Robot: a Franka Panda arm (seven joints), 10 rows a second.
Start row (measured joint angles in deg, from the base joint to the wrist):
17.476, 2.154, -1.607, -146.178, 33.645, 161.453, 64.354
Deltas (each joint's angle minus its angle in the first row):
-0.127, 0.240, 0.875, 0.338, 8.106, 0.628, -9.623
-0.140, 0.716, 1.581, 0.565, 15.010, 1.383, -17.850
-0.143, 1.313, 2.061, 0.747, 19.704, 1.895, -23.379
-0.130, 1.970, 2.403, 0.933, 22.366, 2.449, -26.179
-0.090, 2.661, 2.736, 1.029, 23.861, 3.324, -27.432
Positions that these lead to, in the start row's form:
17.349, 2.394, -0.732, -145.840, 41.751, 162.081, 54.731
17.336, 2.870, -0.026, -145.613, 48.655, 162.836, 46.504
17.333, 3.467, 0.454, -145.431, 53.349, 163.348, 40.975
17.346, 4.124, 0.796, -145.245, 56.011, 163.902, 38.175
17.386, 4.815, 1.129, -145.149, 57.506, 164.777, 36.922

